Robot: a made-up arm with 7 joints.
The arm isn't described. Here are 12 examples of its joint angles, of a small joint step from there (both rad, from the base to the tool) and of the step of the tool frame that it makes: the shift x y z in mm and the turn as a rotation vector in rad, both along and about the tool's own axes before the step.
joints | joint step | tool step
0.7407 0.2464 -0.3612 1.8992 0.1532 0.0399 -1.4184 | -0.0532 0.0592 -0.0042 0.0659 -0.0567 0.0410 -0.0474 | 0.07 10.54 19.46 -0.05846 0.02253 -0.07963
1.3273 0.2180 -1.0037 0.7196 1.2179 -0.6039 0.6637 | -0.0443 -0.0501 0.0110 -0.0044 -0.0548 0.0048 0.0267 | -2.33 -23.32 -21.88 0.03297 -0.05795 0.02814
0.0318 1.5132 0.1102 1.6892 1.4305 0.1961 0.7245 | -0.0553 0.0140 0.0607 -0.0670 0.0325 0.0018 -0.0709 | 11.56 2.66 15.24 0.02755 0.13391 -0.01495
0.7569 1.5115 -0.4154 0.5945 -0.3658 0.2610 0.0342 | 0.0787 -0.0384 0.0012 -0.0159 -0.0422 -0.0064 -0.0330 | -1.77 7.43 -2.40 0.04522 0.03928 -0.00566
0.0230 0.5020 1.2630 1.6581 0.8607 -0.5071 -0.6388 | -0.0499 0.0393 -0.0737 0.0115 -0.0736 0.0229 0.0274 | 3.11 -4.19 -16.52 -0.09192 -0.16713 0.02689
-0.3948 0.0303 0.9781 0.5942 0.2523 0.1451 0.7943 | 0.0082 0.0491 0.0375 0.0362 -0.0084 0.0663 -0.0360 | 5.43 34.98 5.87 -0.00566 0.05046 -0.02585
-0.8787 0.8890 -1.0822 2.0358 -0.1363 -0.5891 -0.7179 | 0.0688 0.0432 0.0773 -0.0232 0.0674 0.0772 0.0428 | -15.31 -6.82 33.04 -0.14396 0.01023 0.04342
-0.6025 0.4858 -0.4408 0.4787 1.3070 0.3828 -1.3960 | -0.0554 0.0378 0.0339 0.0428 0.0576 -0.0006 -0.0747 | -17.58 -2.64 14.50 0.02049 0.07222 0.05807
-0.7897 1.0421 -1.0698 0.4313 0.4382 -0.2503 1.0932 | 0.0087 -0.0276 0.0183 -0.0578 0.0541 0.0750 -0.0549 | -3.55 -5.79 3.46 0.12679 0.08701 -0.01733
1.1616 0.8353 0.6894 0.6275 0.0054 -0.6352 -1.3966 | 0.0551 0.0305 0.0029 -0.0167 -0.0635 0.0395 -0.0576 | -10.41 11.97 -14.45 -0.01486 0.06354 -0.03624
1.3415 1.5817 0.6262 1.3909 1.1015 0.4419 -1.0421 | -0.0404 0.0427 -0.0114 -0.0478 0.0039 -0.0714 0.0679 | -6.56 3.46 -5.88 -0.00063 -0.05232 -0.04298
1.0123 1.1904 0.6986 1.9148 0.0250 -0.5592 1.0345 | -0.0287 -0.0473 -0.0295 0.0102 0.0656 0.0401 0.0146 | -9.44 0.77 -18.89 0.12047 0.00822 -0.06559
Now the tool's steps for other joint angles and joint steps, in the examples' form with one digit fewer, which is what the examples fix.
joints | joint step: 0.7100 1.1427 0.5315 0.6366 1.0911 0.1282 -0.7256 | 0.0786 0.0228 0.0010 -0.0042 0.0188 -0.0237 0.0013
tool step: 4.0 20.9 -10.0 0.1086 -0.0201 -0.0113
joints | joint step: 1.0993 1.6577 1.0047 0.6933 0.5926 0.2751 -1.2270 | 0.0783 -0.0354 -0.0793 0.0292 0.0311 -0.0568 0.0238
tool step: 2.1 -12.8 2.2 0.0571 -0.0421 0.0183
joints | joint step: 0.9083 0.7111 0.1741 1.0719 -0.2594 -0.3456 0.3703 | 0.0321 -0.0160 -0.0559 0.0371 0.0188 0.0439 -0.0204
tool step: -13.9 17.4 -6.2 0.0166 0.0037 -0.0310
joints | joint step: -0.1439 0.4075 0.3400 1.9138 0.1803 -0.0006 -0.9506 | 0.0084 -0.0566 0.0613 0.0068 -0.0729 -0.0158 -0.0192
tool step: 0.3 1.3 7.8 -0.0077 0.0984 -0.0473
